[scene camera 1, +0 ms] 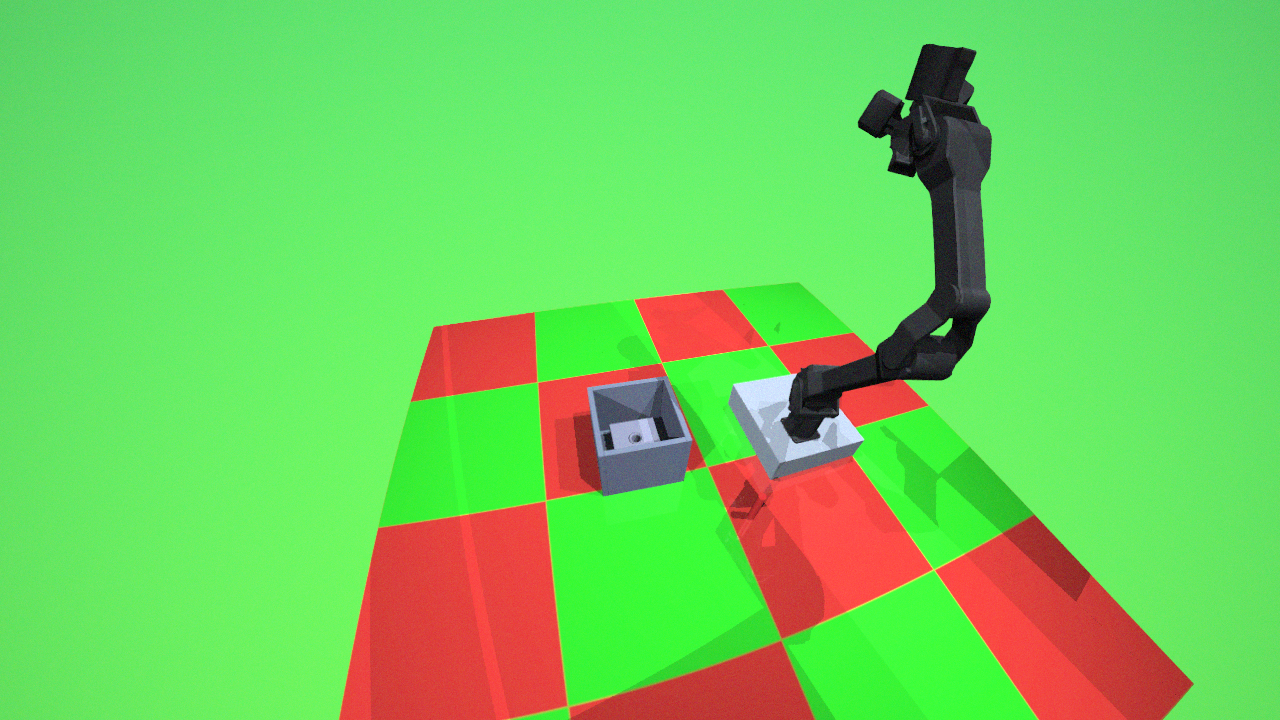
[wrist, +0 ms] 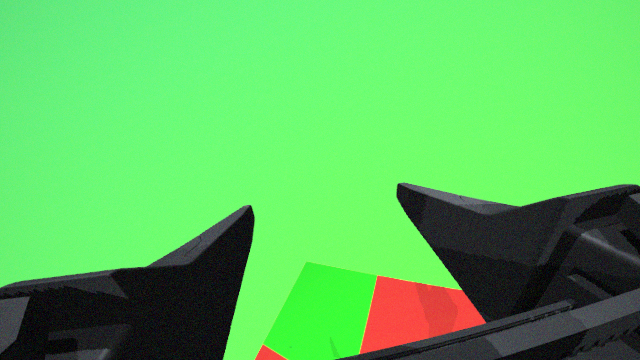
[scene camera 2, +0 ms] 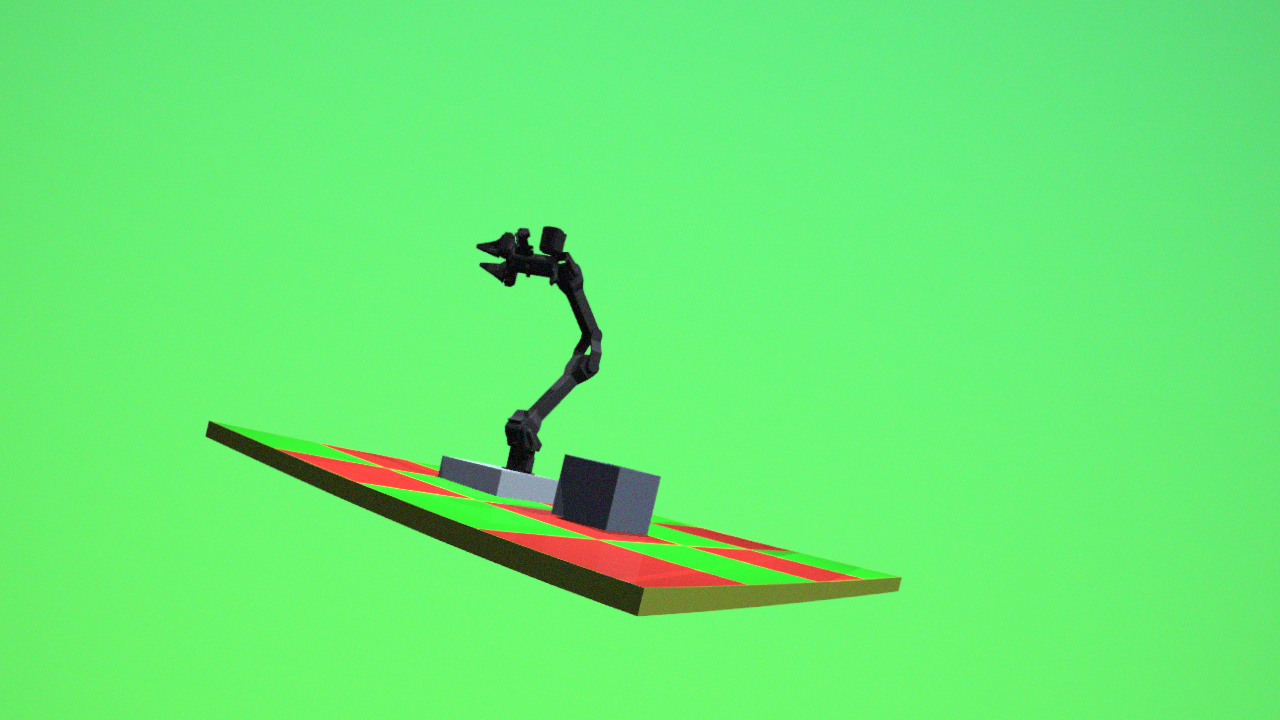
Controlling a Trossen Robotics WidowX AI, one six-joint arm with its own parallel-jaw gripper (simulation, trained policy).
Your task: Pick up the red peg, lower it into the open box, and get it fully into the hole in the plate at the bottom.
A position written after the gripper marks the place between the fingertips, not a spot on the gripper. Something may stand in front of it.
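Scene camera 2 shows the gripper point(scene camera 2: 477, 255), but scene camera 2 does not show the plate, which is hidden by a grey box. In scene camera 1 there's the gripper point(scene camera 1: 922, 139) again, and the plate point(scene camera 1: 644, 431) is there as well. The wrist view has the gripper point(wrist: 326, 200) too, while the plate is out of frame in the wrist view.
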